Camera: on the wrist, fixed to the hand. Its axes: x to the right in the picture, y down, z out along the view.
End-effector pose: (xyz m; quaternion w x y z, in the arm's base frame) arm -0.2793 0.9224 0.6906 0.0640 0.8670 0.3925 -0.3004
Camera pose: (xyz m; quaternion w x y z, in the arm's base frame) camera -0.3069 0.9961 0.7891 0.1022 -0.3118 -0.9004 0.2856
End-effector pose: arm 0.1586 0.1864 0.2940 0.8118 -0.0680 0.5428 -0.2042
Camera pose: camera 0.0457 0.1312 0.3040 0.4534 -0.4836 0.2981 -0.6868
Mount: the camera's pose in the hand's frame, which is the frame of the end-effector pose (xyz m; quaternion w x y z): -0.0231 -0.0825 -0.0925 0.7030 -0.0498 -0.0562 -0.7072
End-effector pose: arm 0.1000 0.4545 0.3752 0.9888 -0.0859 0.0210 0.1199
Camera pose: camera 0.0955 0.3540 0.2992 0.7769 -0.1177 -0.1075 -0.6091
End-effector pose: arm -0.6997 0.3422 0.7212 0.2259 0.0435 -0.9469 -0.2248
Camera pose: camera -0.6392 0.2350 0.7487 0.0512 -0.6763 0.6364 0.3674
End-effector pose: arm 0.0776 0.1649 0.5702 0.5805 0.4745 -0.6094 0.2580
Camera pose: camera 0.1899 0.2170 0.5465 0.5799 0.7501 -0.1383 -0.2862
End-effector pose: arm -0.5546 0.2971 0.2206 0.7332 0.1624 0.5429 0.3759
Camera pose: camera -0.6116 0.2097 0.1498 0.8199 -0.2852 0.4366 -0.2364
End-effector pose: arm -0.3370 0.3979 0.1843 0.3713 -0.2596 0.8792 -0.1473
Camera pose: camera -0.3622 0.3493 0.2979 0.1933 -0.8311 0.4210 -0.3078
